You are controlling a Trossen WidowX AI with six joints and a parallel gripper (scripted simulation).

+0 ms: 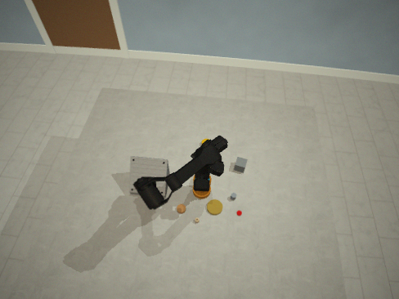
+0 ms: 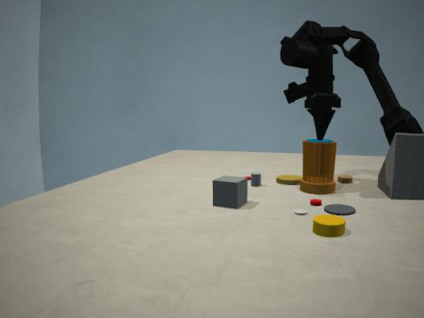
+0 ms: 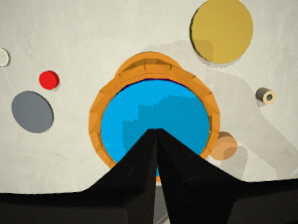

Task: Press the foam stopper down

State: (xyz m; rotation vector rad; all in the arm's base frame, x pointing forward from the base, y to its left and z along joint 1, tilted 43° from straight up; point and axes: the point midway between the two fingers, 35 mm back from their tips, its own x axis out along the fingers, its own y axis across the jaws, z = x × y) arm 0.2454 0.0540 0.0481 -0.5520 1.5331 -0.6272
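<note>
My gripper is now 4 cm above the blue foam stopper. Also, from my hand: red disc (15 cm below, 12 cm to the left, 2 cm ahead); then brown disc (14 cm below, 10 cm to the right, 9 cm behind); then mustard disc (14 cm below, 8 cm to the right, 6 cm ahead).
</note>
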